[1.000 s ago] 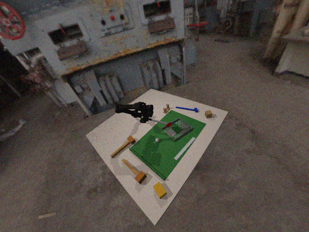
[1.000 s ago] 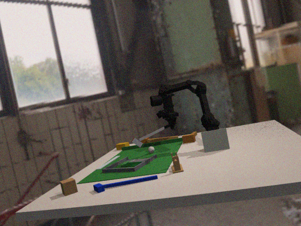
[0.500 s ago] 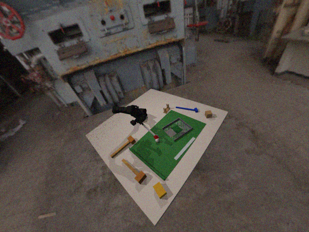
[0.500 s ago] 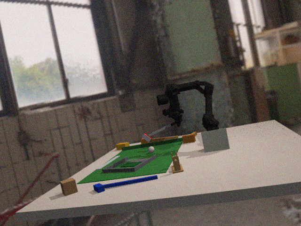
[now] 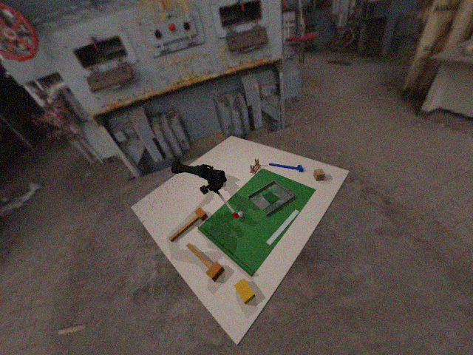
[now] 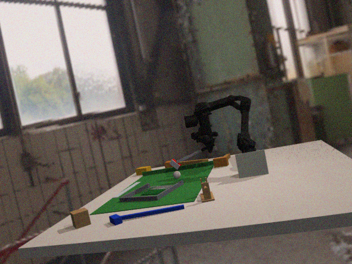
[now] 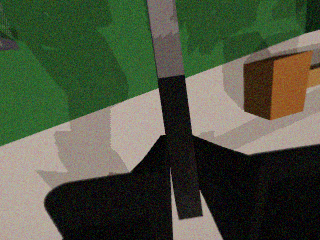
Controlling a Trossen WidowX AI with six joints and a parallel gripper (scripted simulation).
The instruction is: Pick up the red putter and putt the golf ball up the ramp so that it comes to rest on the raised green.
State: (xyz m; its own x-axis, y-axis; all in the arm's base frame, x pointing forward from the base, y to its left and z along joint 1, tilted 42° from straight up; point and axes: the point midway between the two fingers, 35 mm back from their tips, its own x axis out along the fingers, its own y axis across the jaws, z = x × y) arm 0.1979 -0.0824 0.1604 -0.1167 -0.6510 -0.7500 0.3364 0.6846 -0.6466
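My gripper tip is 11 cm short of the red putter, 4 cm to the left of it and 1 cm above it. From my gripper tip the other things lie so: green mat 28 cm ahead, 8 cm to the left, 12 cm below; white golf ball 21 cm ahead, 3 cm to the right, 9 cm below; wooden stand 4 cm ahead, 44 cm to the left, 9 cm below.
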